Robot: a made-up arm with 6 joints. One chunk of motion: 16 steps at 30 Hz.
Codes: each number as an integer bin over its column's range. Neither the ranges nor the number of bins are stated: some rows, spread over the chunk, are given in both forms.
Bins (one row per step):
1: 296 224 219 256 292 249
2: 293 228 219 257 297 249
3: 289 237 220 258 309 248
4: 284 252 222 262 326 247
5: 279 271 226 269 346 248
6: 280 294 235 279 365 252
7: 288 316 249 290 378 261
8: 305 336 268 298 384 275
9: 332 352 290 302 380 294
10: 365 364 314 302 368 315
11: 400 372 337 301 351 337
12: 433 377 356 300 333 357
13: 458 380 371 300 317 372
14: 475 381 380 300 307 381
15: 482 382 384 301 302 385
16: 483 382 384 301 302 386
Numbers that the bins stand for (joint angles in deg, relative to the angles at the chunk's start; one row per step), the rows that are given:
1: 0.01 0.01 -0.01 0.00 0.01 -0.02
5: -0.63 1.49 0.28 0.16 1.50 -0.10
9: 1.35 4.03 2.92 0.55 2.44 3.60
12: 5.13 4.82 5.65 0.52 1.14 8.66
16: 6.99 4.98 6.80 0.54 0.29 10.99
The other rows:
2: -0.10 0.14 -0.01 0.01 0.15 -0.02
3: -0.25 0.42 0.04 0.02 0.48 -0.10
4: -0.44 0.89 0.12 0.07 0.95 -0.18
6: -0.59 2.21 0.65 0.27 2.02 0.22
7: -0.29 2.90 1.23 0.40 2.38 0.95
8: 0.34 3.53 2.02 0.50 2.55 2.07
10: 2.59 4.41 3.91 0.55 2.11 5.29
11: 3.89 4.66 4.86 0.54 1.64 7.06
13: 6.06 4.91 6.26 0.52 0.70 9.87
14: 6.70 4.94 6.64 0.52 0.43 10.59
15: 6.96 4.98 6.80 0.54 0.29 10.91

